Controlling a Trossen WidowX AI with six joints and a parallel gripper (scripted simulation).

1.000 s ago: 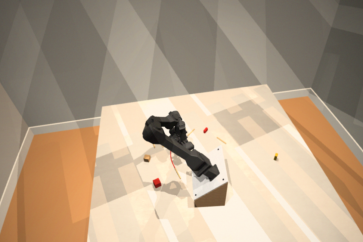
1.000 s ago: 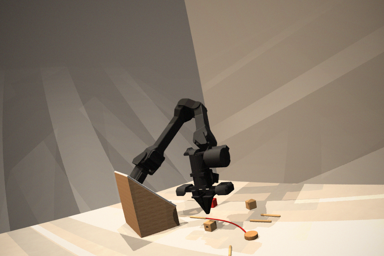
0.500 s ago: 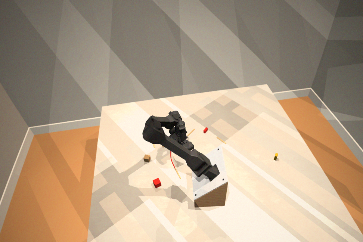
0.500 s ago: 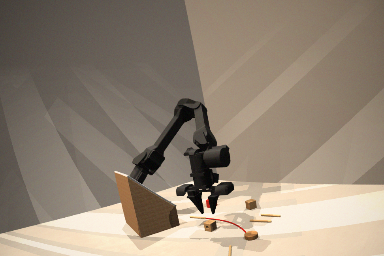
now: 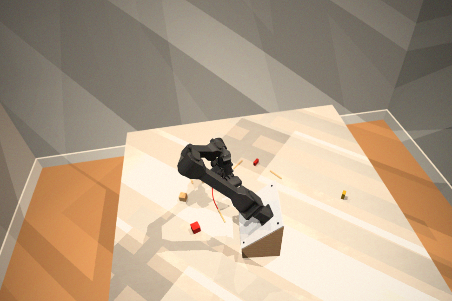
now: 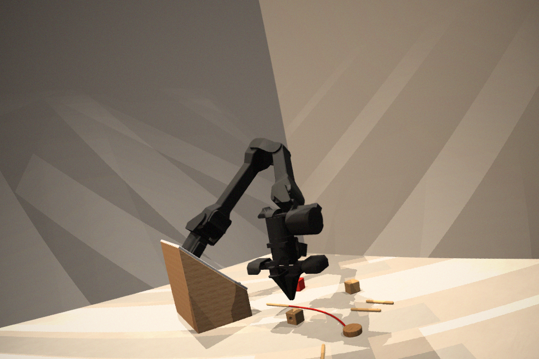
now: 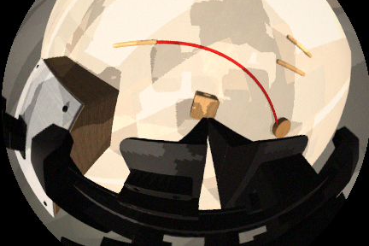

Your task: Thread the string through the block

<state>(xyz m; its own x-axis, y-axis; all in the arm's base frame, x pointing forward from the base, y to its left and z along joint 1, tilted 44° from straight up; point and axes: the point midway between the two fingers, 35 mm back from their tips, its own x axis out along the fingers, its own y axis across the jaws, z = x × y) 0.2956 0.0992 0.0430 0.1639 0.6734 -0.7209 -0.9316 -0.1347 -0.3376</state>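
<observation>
My gripper tip is now 11 cm past the thin wooden stick, 6 cm to the right of it and 6 cm above it. The rest, counted from my gripper tip: plain wooden cube: 21 cm to the left, 4 cm below, 1 cm ahead; then round wooden button: 16 cm ahead, 5 cm below, 1 cm to the left; then small red piece: 18 cm to the right, 15 cm ahead, 5 cm below.
</observation>
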